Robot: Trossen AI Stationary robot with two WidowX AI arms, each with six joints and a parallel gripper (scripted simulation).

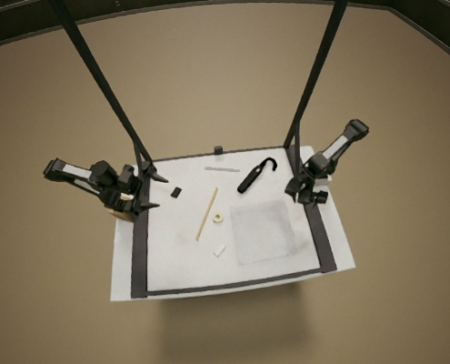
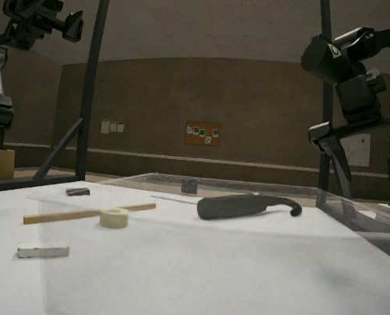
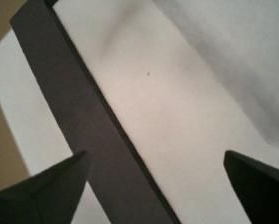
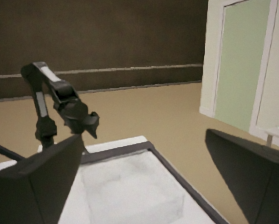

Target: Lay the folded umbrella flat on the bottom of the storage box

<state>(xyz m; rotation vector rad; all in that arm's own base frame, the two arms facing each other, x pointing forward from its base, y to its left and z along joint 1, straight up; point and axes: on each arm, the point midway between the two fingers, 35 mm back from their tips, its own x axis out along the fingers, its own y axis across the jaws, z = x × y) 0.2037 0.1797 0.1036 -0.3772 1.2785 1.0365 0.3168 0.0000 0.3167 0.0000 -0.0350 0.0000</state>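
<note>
Right now the folded black umbrella is 240 mm behind my left hand, 140 mm to the right of it and 140 mm below it. The rest, counted from my left hand: white block: 420 mm to the right, 150 mm below, 110 mm ahead; then clear storage box: 210 mm to the right, 110 mm below, 80 mm ahead; then wooden stick: 460 mm to the right, 150 mm below, 90 mm behind.
</note>
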